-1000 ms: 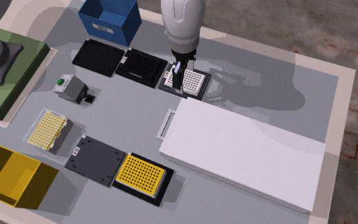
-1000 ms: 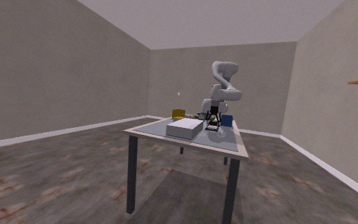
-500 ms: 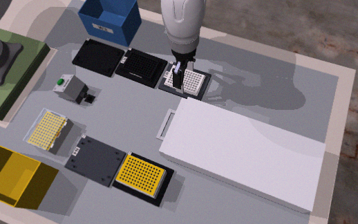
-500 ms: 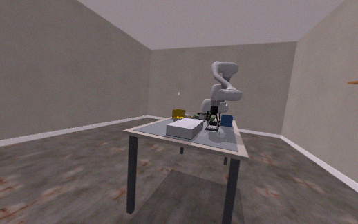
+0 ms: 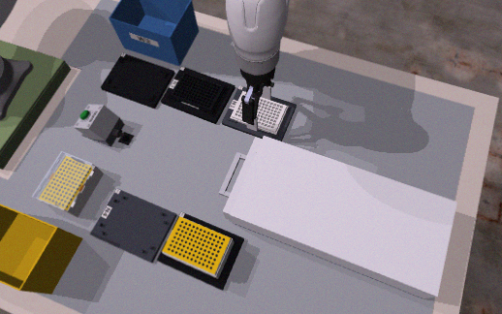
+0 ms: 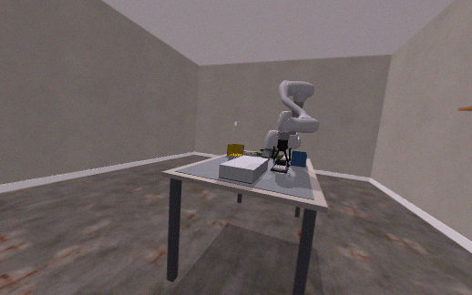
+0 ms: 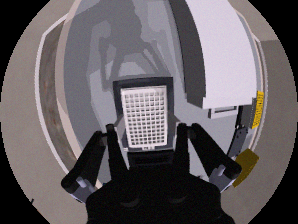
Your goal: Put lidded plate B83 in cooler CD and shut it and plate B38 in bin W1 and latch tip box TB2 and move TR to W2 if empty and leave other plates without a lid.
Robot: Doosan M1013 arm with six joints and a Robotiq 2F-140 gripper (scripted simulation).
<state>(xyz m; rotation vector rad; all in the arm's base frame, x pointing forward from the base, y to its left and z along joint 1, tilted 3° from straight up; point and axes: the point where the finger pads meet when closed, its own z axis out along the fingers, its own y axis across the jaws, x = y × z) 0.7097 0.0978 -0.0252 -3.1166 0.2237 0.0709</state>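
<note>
The white assay plate lies 2 cm below my hand. From my hand the other things lie so: black plate: 17 cm behind, 2 cm to the left, 2 cm below; flat grey lid: 20 cm to the right, 9 cm ahead, 1 cm below; clear assay plate: 20 cm to the right, 9 cm ahead, 2 cm below.
</note>
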